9 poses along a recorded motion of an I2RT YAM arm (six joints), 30 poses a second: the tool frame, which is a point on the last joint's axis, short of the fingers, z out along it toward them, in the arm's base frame.
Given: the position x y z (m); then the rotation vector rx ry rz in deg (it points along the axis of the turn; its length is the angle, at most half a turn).
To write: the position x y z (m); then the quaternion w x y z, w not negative. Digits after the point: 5 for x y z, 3 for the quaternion.
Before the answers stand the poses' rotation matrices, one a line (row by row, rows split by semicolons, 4 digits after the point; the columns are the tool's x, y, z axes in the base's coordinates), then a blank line. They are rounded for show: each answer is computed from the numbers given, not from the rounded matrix.
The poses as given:
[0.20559 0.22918 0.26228 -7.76 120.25 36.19]
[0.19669 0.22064 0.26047 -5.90 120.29 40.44]
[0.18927 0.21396 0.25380 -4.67 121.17 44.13]
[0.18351 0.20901 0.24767 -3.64 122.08 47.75]
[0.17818 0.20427 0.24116 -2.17 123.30 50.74]
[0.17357 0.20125 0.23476 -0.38 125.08 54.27]
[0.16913 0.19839 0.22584 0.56 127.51 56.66]
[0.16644 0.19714 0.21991 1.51 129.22 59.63]
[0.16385 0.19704 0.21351 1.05 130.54 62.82]
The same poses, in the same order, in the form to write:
-0.5792 -0.3267 0.7469; 0.1398 0.8628 0.4858; -0.8031 0.3858 -0.4540
-0.5990 -0.3245 0.7321; 0.1836 0.8342 0.5200; -0.7794 0.4459 -0.4400
-0.6277 -0.3210 0.7092; 0.2102 0.8072 0.5515; -0.7495 0.4953 -0.4392
-0.6566 -0.3171 0.6844; 0.2314 0.7789 0.5829; -0.7179 0.5411 -0.4380
-0.6860 -0.3021 0.6619; 0.2513 0.7554 0.6052; -0.6828 0.5815 -0.4423
-0.7235 -0.2792 0.6313; 0.2704 0.7269 0.6313; -0.6352 0.6274 -0.4505
-0.7608 -0.2571 0.5960; 0.2700 0.7096 0.6508; -0.5902 0.6560 -0.4704
-0.7913 -0.2388 0.5629; 0.2733 0.6853 0.6750; -0.5470 0.6880 -0.4770
-0.8178 -0.2376 0.5242; 0.2614 0.6581 0.7061; -0.5128 0.7145 -0.4761

[0.20559 0.22918 0.26228 0.455 -0.055 0.851 0.256]
[0.19669 0.22064 0.26047 0.446 -0.042 0.848 0.285]
[0.18927 0.21396 0.25380 0.430 -0.033 0.848 0.309]
[0.18351 0.20901 0.24767 0.414 -0.025 0.848 0.332]
[0.17818 0.20427 0.24116 0.396 -0.015 0.849 0.349]
[0.17357 0.20125 0.23476 0.372 -0.003 0.852 0.369]
[0.16913 0.19839 0.22584 0.346 0.004 0.857 0.381]
[0.16644 0.19714 0.21991 0.323 0.010 0.859 0.397]
[0.16385 0.19704 0.21351 0.302 0.007 0.859 0.413]

